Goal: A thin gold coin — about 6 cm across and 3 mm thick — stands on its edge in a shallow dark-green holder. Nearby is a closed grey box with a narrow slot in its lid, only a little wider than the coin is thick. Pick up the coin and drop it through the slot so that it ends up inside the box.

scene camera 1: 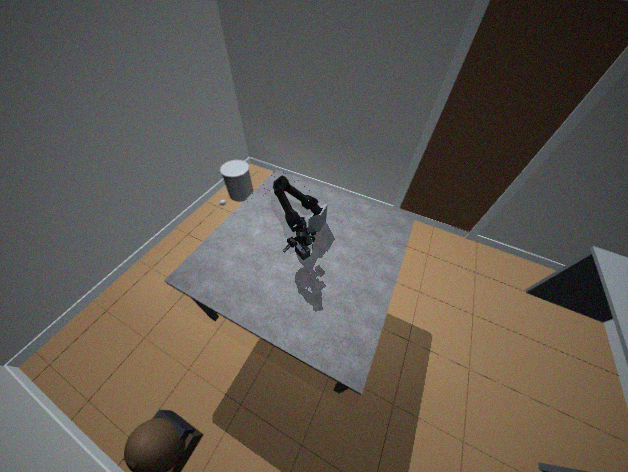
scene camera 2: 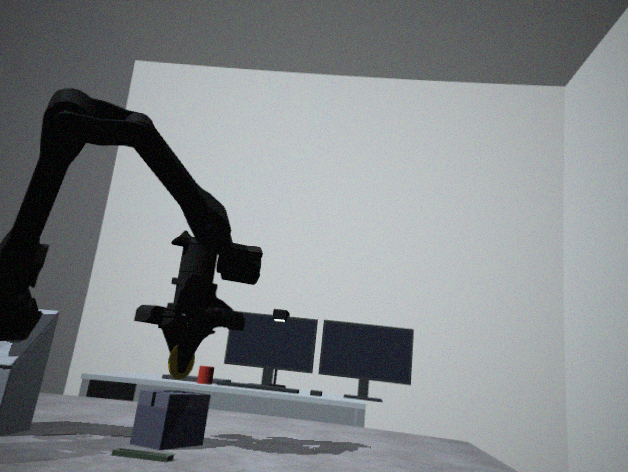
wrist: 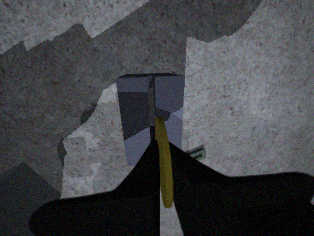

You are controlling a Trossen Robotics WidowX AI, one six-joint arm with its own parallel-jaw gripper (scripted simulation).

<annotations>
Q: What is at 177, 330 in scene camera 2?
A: My gripper.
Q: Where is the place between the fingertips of my gripper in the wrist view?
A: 158, 144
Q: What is my gripper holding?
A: A coin.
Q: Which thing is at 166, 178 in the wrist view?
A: A coin.
</annotations>
